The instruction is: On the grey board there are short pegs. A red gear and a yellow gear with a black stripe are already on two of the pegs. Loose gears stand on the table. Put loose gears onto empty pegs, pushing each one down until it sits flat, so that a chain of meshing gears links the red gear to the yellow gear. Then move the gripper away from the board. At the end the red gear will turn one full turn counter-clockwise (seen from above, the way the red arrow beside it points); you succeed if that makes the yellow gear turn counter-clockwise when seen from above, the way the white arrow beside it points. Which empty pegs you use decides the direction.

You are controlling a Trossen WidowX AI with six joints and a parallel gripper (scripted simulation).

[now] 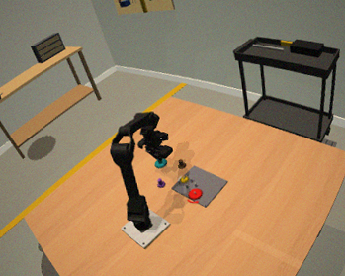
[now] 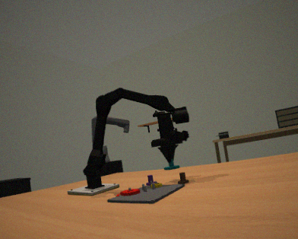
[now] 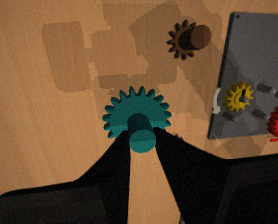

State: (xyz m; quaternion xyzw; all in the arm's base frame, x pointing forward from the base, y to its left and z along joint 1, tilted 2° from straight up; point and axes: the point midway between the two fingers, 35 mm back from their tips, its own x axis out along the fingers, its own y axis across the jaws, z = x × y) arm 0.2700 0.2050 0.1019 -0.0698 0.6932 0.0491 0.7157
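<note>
Right now my gripper tip is 14 cm to the left of the yellow gear, 6 cm above it and 2 cm short of it. The rest, counted from my gripper tip: teal gear 1 cm below; then purple gear 7 cm to the right, 7 cm behind, 6 cm below; then brown gear 8 cm ahead, 6 cm below, 5 cm to the right.
</note>
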